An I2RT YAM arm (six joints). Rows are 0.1 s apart.
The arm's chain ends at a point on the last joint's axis. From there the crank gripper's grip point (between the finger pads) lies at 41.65 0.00 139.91 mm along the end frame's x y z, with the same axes.
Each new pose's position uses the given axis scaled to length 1; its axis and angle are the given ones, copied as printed.
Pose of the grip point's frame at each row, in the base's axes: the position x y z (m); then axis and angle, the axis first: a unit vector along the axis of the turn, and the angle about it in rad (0 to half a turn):
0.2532 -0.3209 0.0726 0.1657 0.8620 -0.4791 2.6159
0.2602 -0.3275 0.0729 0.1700 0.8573 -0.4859 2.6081
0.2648 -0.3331 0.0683 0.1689 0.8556 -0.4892 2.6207
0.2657 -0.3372 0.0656 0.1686 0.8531 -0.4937 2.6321
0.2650 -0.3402 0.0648 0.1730 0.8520 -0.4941 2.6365
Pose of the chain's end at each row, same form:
0.2473 -0.2026 0.1579 0.1657 0.8620 -0.4791 2.6159
0.2543 -0.2079 0.1565 0.1700 0.8573 -0.4859 2.6081
0.2607 -0.2131 0.1513 0.1689 0.8556 -0.4892 2.6207
0.2634 -0.2165 0.1477 0.1686 0.8531 -0.4937 2.6321
0.2639 -0.2196 0.1470 0.1730 0.8520 -0.4941 2.6365

